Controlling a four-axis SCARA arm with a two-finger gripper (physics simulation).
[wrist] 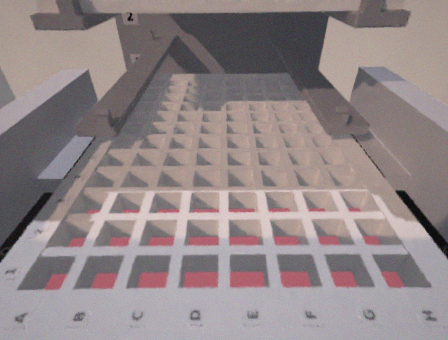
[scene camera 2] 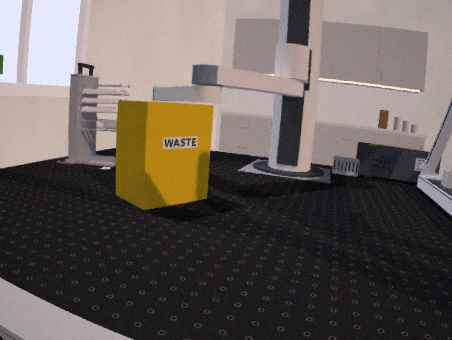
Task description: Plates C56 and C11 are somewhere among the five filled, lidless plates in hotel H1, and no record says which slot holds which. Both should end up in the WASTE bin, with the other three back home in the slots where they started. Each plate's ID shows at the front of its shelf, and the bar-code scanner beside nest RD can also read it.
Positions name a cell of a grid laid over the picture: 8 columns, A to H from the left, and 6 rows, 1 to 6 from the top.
Observation:
In view: a plate C11 (wrist: D4) and an upright grey panel (wrist: D1).

